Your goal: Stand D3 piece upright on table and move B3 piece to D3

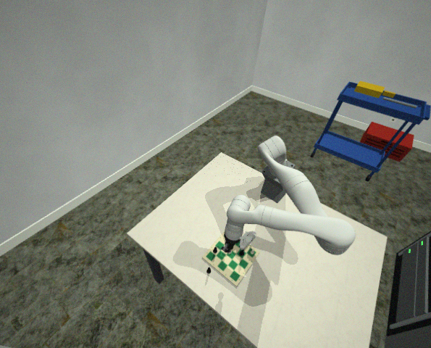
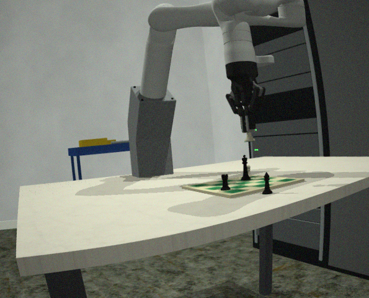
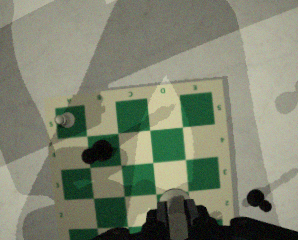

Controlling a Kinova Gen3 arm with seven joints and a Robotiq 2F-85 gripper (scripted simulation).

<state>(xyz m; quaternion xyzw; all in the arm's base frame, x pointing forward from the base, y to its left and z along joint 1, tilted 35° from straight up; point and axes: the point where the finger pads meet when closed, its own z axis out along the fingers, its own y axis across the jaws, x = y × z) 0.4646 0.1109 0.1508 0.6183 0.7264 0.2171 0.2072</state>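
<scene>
My hand is 40 mm past the chessboard, 10 mm to the left of it and 140 mm above it. Also, from my hand: white pawn (130 mm behind, 60 mm to the left, 120 mm below); then white piece (10 mm below); then tall black piece (80 mm behind, 20 mm to the left, 110 mm below).
</scene>
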